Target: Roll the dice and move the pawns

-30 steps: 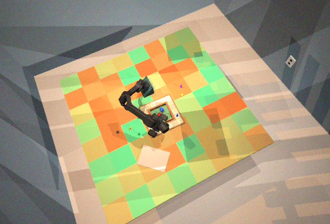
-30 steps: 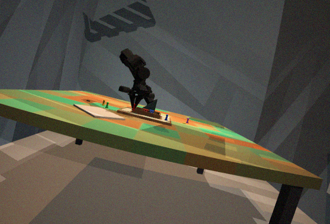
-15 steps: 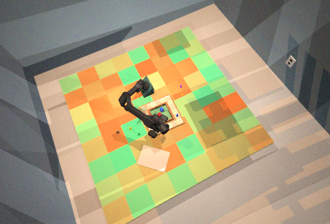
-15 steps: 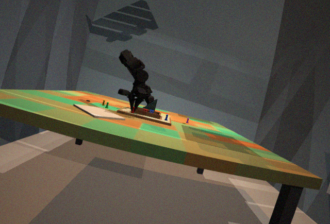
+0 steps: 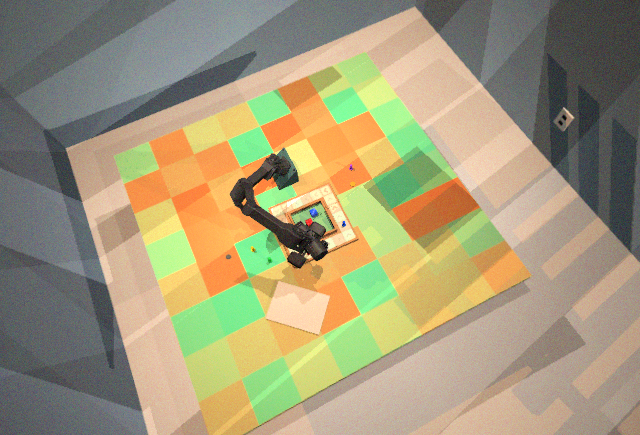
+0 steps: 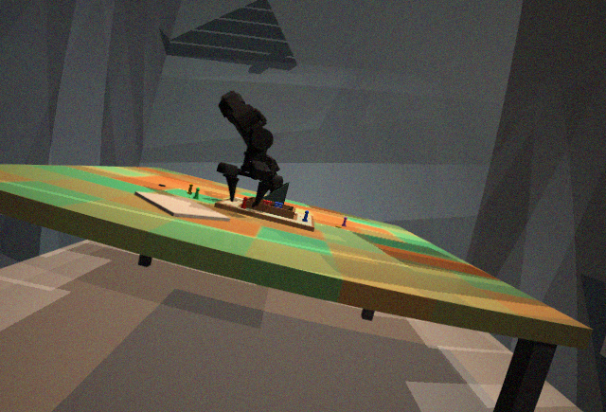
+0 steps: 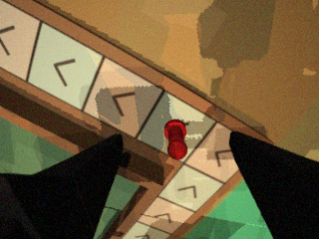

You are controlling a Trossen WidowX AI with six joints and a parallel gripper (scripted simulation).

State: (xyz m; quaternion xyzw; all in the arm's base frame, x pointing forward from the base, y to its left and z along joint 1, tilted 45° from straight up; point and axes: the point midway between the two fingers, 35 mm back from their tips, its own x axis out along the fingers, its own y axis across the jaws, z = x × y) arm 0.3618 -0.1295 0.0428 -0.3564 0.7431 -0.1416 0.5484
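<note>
My gripper tip is right at the red pawn. From my gripper tip the other things lie so: blue pawn: 2 cm behind, 19 cm to the left; green pawn: 7 cm behind, 14 cm to the right, 1 cm below; white sheet: 15 cm ahead, 15 cm to the right, 2 cm below.
</note>
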